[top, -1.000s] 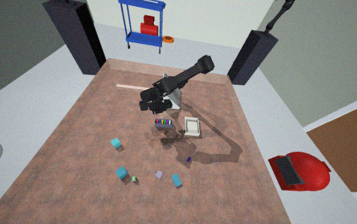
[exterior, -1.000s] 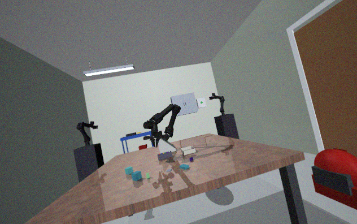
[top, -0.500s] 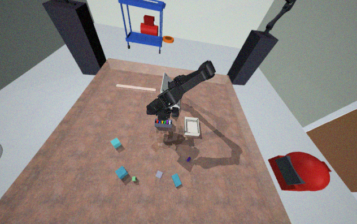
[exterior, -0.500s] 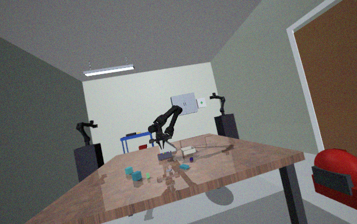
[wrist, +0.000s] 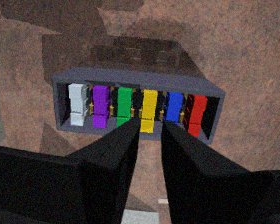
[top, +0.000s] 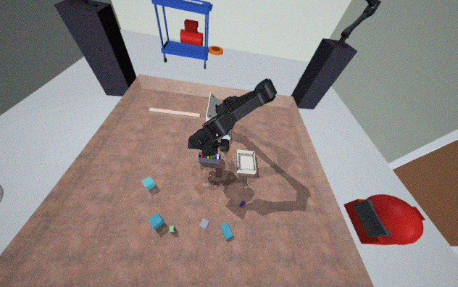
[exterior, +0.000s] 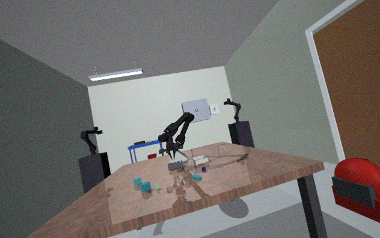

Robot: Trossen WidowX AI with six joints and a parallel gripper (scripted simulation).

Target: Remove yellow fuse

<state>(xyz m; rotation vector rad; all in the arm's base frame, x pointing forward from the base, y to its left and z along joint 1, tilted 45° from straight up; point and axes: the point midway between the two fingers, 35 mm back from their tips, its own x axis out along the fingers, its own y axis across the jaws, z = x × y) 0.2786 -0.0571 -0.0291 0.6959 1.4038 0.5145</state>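
The yellow fuse is 4 cm below my gripper tip. From my gripper tip the other things lie so: tray (21 cm to the left, 6 cm below, 2 cm ahead).
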